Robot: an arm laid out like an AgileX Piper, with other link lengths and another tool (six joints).
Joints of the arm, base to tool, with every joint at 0 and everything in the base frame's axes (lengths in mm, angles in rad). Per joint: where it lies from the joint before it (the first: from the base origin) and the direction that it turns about. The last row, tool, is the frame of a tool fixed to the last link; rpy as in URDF.
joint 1: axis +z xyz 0 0 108.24
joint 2: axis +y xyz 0 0 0
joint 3: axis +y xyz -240.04 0 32.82
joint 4: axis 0.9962 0 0.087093 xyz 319.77 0 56.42
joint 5: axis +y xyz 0 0 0
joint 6: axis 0.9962 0 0.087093 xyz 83.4 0 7.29
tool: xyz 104.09 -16 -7.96 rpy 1.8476 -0.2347 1.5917
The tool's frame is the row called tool.
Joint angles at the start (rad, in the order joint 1, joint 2, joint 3, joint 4, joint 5, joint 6):
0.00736, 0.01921, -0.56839, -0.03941, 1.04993, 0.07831
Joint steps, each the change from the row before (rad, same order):
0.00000, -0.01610, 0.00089, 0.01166, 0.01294, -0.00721
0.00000, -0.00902, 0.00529, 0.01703, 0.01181, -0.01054
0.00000, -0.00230, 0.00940, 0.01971, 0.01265, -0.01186
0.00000, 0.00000, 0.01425, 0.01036, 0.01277, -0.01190
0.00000, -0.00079, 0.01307, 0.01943, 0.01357, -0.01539
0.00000, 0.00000, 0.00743, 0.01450, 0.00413, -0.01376
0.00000, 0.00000, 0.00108, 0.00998, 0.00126, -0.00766
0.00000, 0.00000, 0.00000, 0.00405, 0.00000, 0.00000
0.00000, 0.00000, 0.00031, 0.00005, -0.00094, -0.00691
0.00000, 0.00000, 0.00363, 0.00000, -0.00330, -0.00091
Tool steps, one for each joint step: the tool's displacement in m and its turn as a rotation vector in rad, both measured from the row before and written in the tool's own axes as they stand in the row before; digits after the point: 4 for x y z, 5 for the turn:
0.0013, -0.0028, -0.0024, 0.00087, 0.00908, -0.00459
0.0017, -0.0037, 0.0009, 0.01214, 0.01022, -0.00637
0.0016, -0.0047, 0.0041, 0.02390, 0.00936, -0.00637
-0.0004, -0.0051, 0.0061, 0.02848, -0.00125, -0.00698
0.0012, -0.0053, 0.0058, 0.02945, 0.00692, -0.00948
0.0014, -0.0024, 0.0033, 0.01438, 0.00644, -0.01005
0.0014, -0.0007, 0.0007, 0.00439, 0.00644, -0.00594
0.0007, -0.0002, 0.0001, 0.00085, 0.00394, 0.00038
-0.0001, 0.0002, 0.0000, -0.00061, -0.00229, -0.00648
-0.0002, 0.0000, 0.0012, 0.00029, -0.00041, -0.00058

